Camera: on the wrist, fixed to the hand. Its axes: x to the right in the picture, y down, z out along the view.
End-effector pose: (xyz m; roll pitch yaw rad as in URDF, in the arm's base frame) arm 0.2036 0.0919 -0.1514 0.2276 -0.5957 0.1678
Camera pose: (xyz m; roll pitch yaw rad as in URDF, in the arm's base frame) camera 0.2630 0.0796 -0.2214 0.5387 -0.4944 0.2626
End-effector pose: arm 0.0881 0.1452 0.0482 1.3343 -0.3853 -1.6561
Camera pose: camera 0.1557 0.1099 -0.0044 1.6411 -0.4123 -1.5184
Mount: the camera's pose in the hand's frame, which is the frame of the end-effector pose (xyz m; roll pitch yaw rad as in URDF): 0.0075 -0.0417 -0.0824 0.3638 0.1154 0.0593
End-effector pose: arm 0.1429 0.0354 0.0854 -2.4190 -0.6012 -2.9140
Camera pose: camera 0.1809 0.0680 0.1634 -1.9705 -0.6435 -3.0650
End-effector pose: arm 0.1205 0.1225 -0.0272 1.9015 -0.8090 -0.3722
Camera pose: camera 0.1671 0.2025 -0.0305 2.1528 -0.8975 -0.2277
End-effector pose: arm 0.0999 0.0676 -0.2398 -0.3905 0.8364 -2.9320
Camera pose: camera 0.1242 0.1443 -0.2858 -0.0155 0.9656 -2.9134
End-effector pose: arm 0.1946 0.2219 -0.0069 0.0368 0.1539 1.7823
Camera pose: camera 0.2335 0.2247 -0.0909 0.4109 0.2667 1.8477
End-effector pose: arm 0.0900 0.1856 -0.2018 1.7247 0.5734 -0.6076
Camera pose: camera 0.1326 0.2630 -0.2299 2.1459 0.4941 -0.4883
